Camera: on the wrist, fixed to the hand. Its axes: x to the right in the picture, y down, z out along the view.
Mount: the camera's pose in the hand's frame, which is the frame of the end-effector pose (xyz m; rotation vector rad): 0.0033 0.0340 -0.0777 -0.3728 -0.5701 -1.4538
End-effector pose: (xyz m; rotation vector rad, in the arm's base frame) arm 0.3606 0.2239 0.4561 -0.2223 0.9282 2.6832
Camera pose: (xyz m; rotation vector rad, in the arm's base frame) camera 0.3504 0.1507 0.4144 -0.1082 -0.0418 1.3532
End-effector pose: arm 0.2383 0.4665 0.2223 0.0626 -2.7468 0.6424
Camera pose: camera 0.2543 0.5312 0.2748 2.0907 -2.2765 -0.3538
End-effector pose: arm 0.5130 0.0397 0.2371 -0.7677 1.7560 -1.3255
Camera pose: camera 0.4441 0.0838 0.2147 -2.6052 0.8184 -1.2931
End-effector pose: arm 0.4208 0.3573 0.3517 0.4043 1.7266 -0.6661
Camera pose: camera 0.3805 0.4320 0.3531 -1.3226 1.3063 -1.2415
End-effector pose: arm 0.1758 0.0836 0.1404 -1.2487 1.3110 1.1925
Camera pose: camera 0.1413 0.0062 0.1456 -1.4646 -0.3594 0.5636
